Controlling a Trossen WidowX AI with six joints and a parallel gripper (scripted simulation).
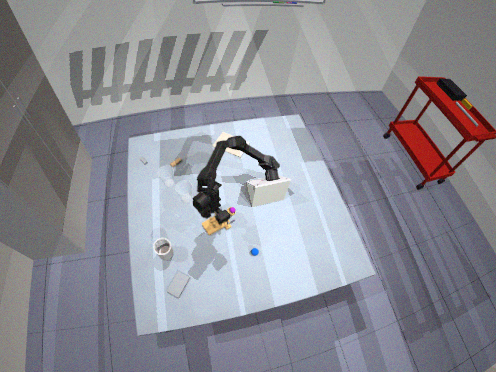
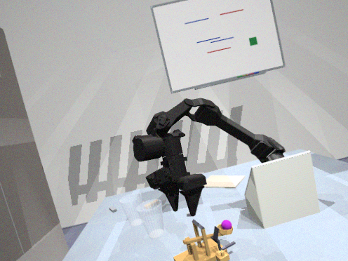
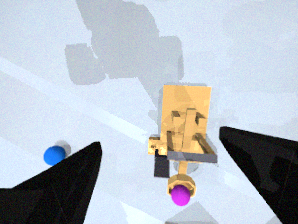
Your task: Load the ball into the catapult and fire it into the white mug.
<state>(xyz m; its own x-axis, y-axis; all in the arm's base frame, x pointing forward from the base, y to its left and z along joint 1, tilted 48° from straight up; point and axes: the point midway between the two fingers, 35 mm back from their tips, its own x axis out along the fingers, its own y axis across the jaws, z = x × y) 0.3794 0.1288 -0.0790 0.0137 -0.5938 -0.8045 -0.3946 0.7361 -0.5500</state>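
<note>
Right now my gripper tip is 60 mm past the wooden catapult, 50 mm to the left of it and 120 mm above it. Round my gripper tip: white mug 290 mm ahead, 40 mm to the left, 140 mm below; blue ball 170 mm behind, 180 mm to the left, 150 mm below; grey flat plate 260 mm ahead, 230 mm to the left, 170 mm below.
</note>
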